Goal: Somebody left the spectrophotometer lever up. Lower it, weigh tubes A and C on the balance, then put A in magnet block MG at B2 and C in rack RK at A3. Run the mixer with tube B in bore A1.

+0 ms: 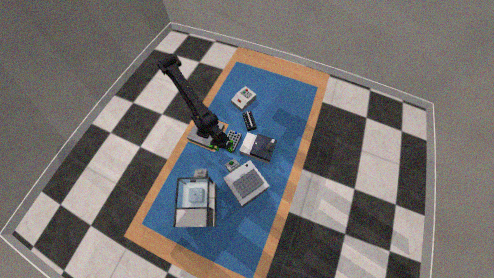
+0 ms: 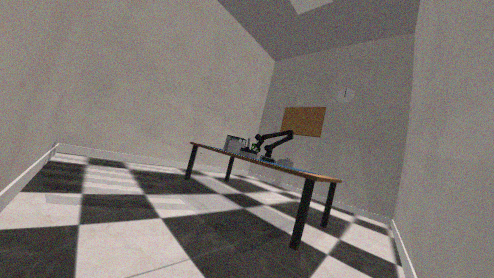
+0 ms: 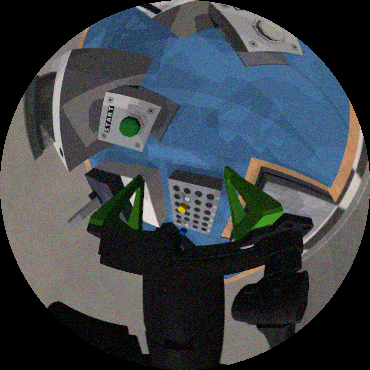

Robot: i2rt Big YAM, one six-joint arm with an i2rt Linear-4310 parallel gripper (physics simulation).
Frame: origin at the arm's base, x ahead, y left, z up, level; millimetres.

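Seen in the pictures: gripper, fingertip midpoint: (image 1: 225, 151) (image 3: 181, 173); arm's base, origin of the base link: (image 3: 281, 234).
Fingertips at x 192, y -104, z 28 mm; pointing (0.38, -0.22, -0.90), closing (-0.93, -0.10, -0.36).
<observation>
Pixels of each thing's top centre, then the offset from my fingertips to it. "spot": a spot on its surface instead.
- grey tube rack, middle of its top: (image 3: 191, 211) (image 1: 231, 139) 34 mm down, 2 mm back, 102 mm left
- yellow-capped tube, middle of its top: (image 3: 180, 209) 9 mm down, 7 mm ahead, 73 mm left
- blue cap, middle of its top: (image 3: 182, 232) 9 mm down, 8 mm ahead, 149 mm left
- white-and-dark spectrophotometer, surface spot: (image 1: 258, 147) spot: 16 mm up, 182 mm ahead, 96 mm left
- mixer, middle of its top: (image 1: 241, 172) (image 2: 240, 138) 126 mm up, 160 mm ahead, 115 mm right
- green START button, middle of its top: (image 3: 122, 128) (image 1: 231, 162) 11 mm up, 66 mm ahead, 54 mm right
- glass-walled balance, middle of its top: (image 1: 191, 191) (image 2: 240, 137) 159 mm up, 24 mm back, 303 mm right
- black block, middle of its top: (image 3: 171, 246) (image 1: 249, 118) 16 mm down, 50 mm ahead, 282 mm left
- white keypad device, middle of its top: (image 1: 243, 95) (image 2: 285, 159) 6 mm up, 55 mm back, 432 mm left
- small button box, middle of its top: (image 1: 199, 171) 11 mm up, 83 mm back, 173 mm right
My gripper (image 1: 222, 146) (image 2: 255, 147) (image 3: 181, 173) is open and empty above the table, near the grey tube rack (image 1: 233, 139) (image 3: 202, 209). A yellow-capped tube (image 3: 182, 207) stands in the rack, with a light-blue cap and a blue cap (image 3: 183, 232) near it; letters are unreadable. The white-and-dark spectrophotometer (image 1: 258, 147) is beside the rack; its grey lever (image 3: 84, 211) sticks out, partly behind a finger. The mixer (image 1: 246, 183) has a grey block on top and a green START button (image 1: 231, 163) (image 3: 130, 126) beside it. The glass-walled balance (image 1: 196, 216) stands farther off.
A black block (image 1: 249, 120) with a light strip lies beyond the rack. A white keypad device (image 1: 243, 98) stands past it. A small button box (image 1: 200, 173) (image 3: 250, 37) stands by the balance. The arm's base plate (image 1: 200, 140) is at the table's edge.
</observation>
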